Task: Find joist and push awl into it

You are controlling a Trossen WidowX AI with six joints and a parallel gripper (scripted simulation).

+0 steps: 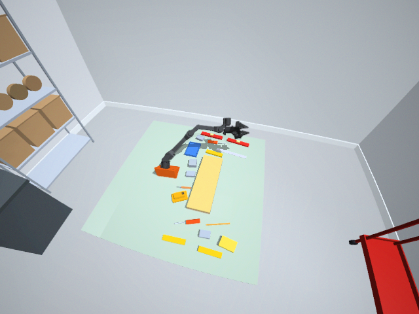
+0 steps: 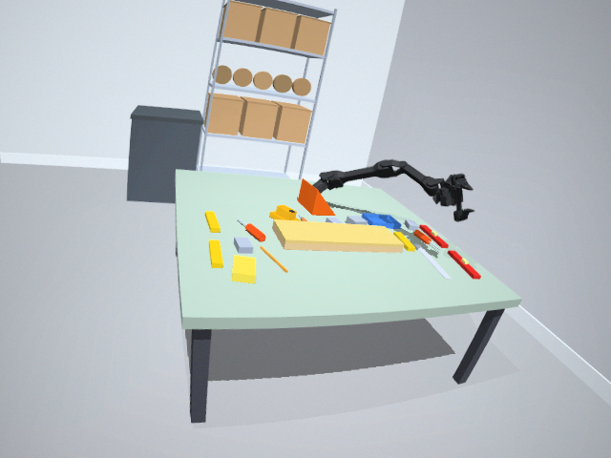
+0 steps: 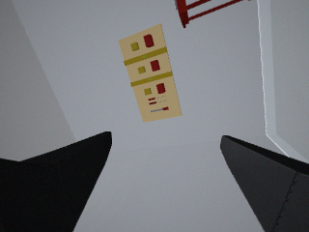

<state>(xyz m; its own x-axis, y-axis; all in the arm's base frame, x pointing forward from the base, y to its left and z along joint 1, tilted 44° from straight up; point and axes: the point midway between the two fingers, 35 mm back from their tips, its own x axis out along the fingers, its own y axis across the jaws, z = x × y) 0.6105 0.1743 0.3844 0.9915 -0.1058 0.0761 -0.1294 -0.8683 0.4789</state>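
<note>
My gripper tip is 41 cm past the stud finder, 57 cm to the left of it and 28 cm above it. Also, from my gripper tip: orange-handled awl: 44 cm behind, 49 cm to the right, 31 cm below; blue tray: 48 cm behind, 7 cm to the right, 31 cm below; white ruler: 11 cm behind, 1 cm to the right, 32 cm below.
</note>
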